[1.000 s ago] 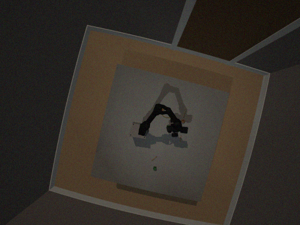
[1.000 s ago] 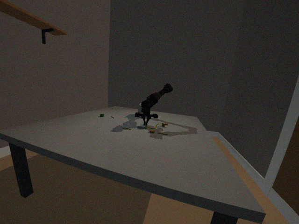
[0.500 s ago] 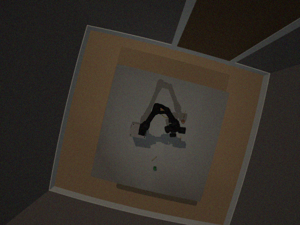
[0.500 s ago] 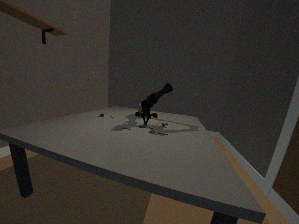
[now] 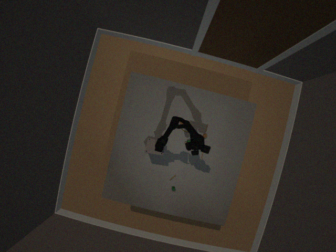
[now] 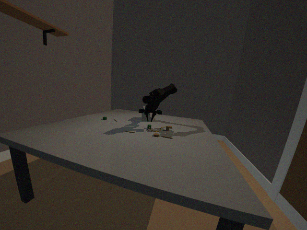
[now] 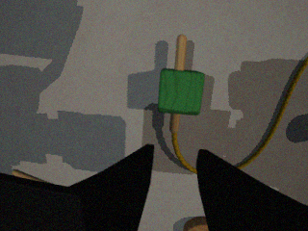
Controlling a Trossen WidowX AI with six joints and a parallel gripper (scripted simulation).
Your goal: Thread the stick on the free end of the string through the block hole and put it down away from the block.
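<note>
Right now my gripper tip is 5 cm above the green cube, 3 cm past it and 1 cm to the left of it. Also, from my gripper tip: wooden disc: 12 cm ahead, 9 cm to the left, 6 cm below; thin wooden stick: 5 cm below, 2 cm behind.
</note>
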